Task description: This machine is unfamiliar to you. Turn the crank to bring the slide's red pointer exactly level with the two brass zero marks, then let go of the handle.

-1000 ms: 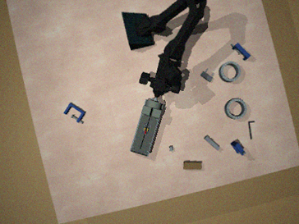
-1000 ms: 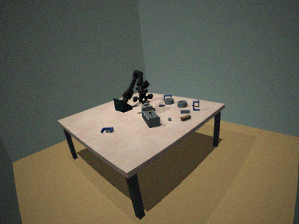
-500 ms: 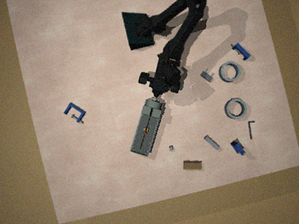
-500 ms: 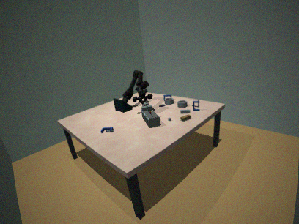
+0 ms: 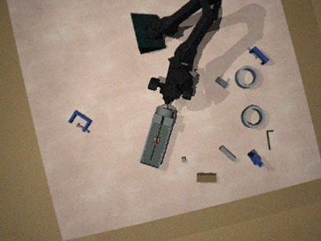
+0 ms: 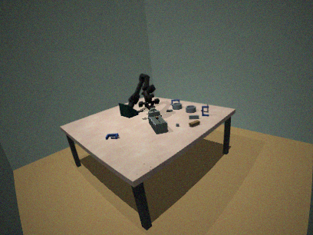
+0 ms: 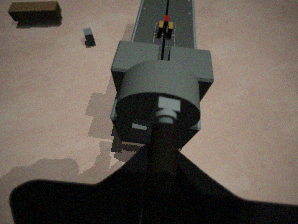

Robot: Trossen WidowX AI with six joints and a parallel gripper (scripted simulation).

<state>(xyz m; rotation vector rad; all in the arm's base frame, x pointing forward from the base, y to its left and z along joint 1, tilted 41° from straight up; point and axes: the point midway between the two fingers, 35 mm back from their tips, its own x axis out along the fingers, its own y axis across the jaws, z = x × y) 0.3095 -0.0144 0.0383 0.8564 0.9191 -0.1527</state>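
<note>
My gripper tip is 3 cm below the dark handle, 2 cm past it and 1 cm to the right of it. From my gripper tip the other things lie so: small grey cube (27 cm ahead, 8 cm below, 2 cm to the left); then red pointer (16 cm ahead, 8 cm to the right, 1 cm below); then grey bar (29 cm ahead, 23 cm to the left, 8 cm below).
</note>
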